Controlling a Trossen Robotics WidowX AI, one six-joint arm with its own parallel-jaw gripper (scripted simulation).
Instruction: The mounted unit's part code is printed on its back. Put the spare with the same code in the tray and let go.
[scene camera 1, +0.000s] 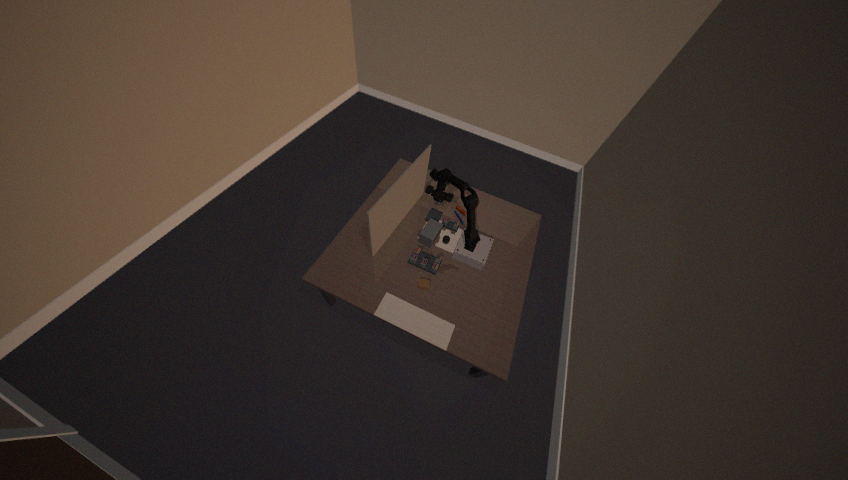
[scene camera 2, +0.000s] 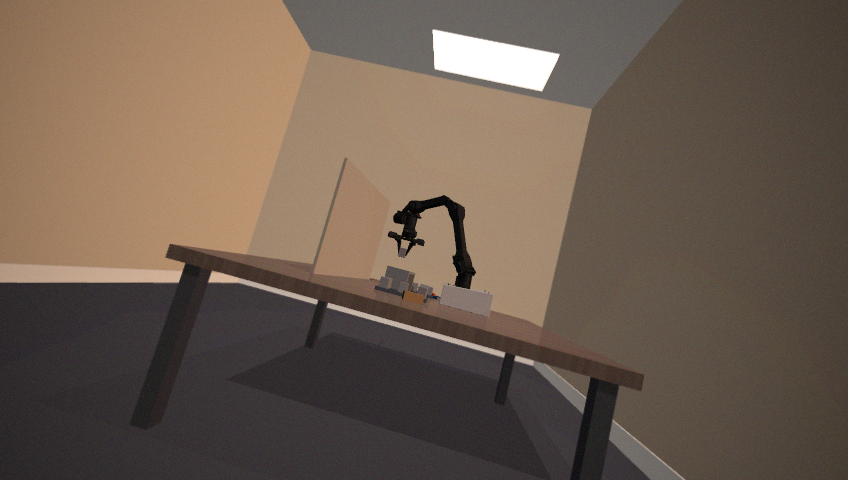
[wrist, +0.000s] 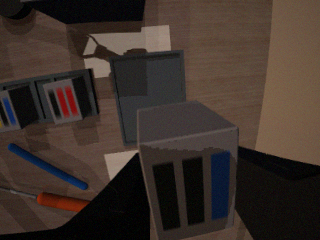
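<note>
The gripper (wrist: 176, 153) carries a grey spare block. Also present: a tall panel (scene camera 1: 385, 215) and a grey-blue tray (wrist: 141, 80).
</note>
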